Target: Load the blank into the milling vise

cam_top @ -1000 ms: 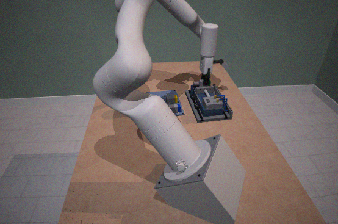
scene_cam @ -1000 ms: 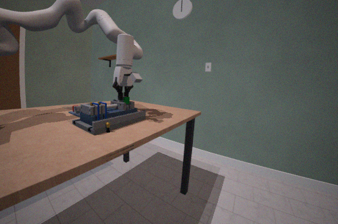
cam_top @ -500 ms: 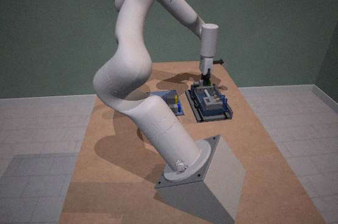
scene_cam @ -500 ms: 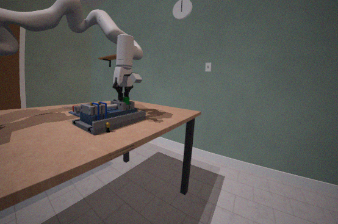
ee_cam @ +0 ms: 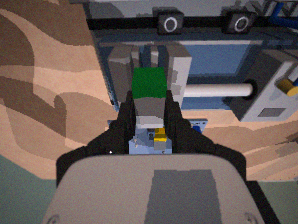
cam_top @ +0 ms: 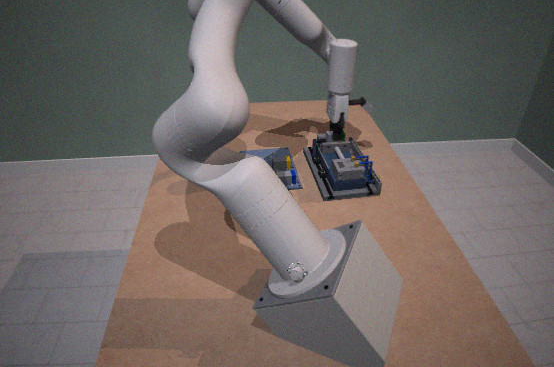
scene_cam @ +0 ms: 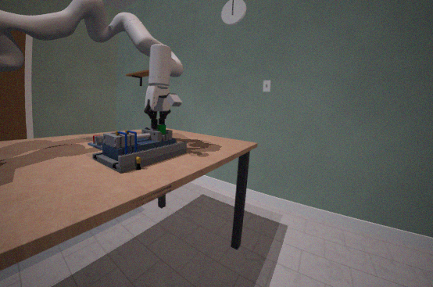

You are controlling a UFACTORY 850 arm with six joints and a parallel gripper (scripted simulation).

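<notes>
Now: hand 2 cm above the green-ended blank. Also, from my hand: blue-ended blank: 17 cm behind, 16 cm to the left, 10 cm below; then yellow-ended blank: 18 cm to the left, 10 cm below, 8 cm behind; then pale rod: 8 cm behind, 5 cm below, 2 cm to the right.
</notes>
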